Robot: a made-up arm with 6 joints. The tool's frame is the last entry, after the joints.
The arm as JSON. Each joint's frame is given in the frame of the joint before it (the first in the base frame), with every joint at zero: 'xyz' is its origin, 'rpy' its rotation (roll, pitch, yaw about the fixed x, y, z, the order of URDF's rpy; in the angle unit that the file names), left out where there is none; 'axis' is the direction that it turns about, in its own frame. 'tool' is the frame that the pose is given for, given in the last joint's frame.
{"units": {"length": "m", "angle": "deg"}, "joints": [
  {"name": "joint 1", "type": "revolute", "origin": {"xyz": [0.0, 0.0, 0.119]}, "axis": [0.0, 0.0, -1.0]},
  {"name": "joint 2", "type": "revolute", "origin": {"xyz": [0.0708, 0.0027, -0.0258]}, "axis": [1.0, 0.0, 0.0]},
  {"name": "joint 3", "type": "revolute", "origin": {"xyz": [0.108, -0.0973, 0.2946]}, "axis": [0.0, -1.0, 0.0]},
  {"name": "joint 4", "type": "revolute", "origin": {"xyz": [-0.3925, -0.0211, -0.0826]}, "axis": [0.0, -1.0, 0.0]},
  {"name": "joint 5", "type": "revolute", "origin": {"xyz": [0.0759, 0.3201, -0.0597]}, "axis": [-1.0, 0.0, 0.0]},
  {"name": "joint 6", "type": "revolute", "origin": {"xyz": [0.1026, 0.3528, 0.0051]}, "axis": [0.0, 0.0, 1.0]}
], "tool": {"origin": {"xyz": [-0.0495, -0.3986, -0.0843]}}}
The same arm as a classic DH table. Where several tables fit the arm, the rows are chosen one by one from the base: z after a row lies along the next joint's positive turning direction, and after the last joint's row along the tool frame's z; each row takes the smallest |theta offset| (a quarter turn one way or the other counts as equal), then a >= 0, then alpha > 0; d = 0 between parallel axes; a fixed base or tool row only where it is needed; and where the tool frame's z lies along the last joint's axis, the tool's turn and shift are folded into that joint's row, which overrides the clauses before.
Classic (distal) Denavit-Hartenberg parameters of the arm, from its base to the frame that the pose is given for. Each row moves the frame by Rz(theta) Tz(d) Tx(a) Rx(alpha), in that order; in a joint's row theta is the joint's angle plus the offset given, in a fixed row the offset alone. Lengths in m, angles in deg.
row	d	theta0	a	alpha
base (fixed)	0	0	0	180
joint 1	-0.0932	-90	0.0027	-90
joint 2	0.1788	90	0.2946	-90
joint 3	0	-78.12	-0.4011	0
joint 4	-0.2017	78.12	-0.0597	-90
joint 5	-0.1785	90	0.3528	90
joint 6	0	-7.08	-0.4017	0
tool (fixed)	-0.0792	-82.92	0	0

